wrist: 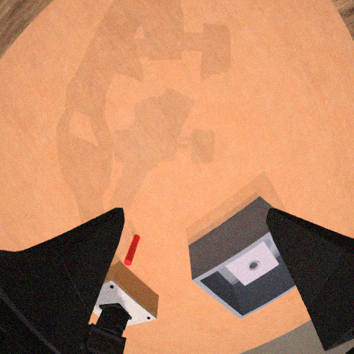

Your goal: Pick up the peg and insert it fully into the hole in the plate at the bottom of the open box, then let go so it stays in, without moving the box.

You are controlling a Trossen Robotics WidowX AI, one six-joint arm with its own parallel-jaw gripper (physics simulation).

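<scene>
The red peg (132, 249) is at the lower left in the wrist view and appears to stand upright, its round end facing the camera. It is just right of the left finger's tip. The open box (223, 237) is at the lower right, with dark walls and a light rim. A pale plate (242, 271) with a round hole (254, 265) shows at its bottom. My gripper (197, 215) is wide open and empty, high above the table. Its right finger hides the right part of the box.
A brown and white block (136, 284) with a black part (114, 318) on its face is close to the peg, partly hidden by the left finger. The orange round table top (280, 115) carries the arm's shadow. A grey surface (280, 342) shows at the bottom right.
</scene>
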